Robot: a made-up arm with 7 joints.
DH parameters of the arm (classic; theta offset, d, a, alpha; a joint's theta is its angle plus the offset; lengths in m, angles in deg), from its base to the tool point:
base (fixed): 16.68 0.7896 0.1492 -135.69
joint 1: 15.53 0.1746 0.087 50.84
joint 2: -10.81 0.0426 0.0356 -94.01
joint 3: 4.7 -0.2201 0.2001 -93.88
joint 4: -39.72 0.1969 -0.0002 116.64
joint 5: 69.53 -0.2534 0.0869 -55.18
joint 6: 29.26 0.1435 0.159 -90
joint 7: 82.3 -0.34 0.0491 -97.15
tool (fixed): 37.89 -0.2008 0 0
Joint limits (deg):
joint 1: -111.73..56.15
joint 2: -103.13..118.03
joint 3: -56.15..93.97
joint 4: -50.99..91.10
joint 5: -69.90..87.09
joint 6: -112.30..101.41
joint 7: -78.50..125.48
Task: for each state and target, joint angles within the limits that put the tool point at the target. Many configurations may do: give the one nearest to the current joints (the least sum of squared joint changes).
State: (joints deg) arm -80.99 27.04 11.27 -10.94 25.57 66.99 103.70
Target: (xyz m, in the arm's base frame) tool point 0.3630 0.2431 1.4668
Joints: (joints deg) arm -108.44 30.29 -10.37 -11.22 25.81 57.70 114.35
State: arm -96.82 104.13 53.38 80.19 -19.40 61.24 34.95
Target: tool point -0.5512 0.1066 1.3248
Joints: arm -111.73 108.80 87.38 86.32 -8.28 79.65 31.06
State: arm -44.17 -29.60 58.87 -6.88 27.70 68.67 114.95
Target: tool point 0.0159 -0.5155 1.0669
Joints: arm -33.95 0.28 44.39 -7.33 42.13 78.19 114.31
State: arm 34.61 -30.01 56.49 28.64 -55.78 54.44 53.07
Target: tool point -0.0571 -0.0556 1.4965
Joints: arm 56.15 -24.50 67.60 58.91 -69.29 52.22 68.01
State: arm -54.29 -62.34 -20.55 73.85 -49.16 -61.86 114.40
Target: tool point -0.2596 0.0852 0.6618
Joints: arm -49.46 -91.34 -43.83 73.39 -52.54 -58.02 102.25
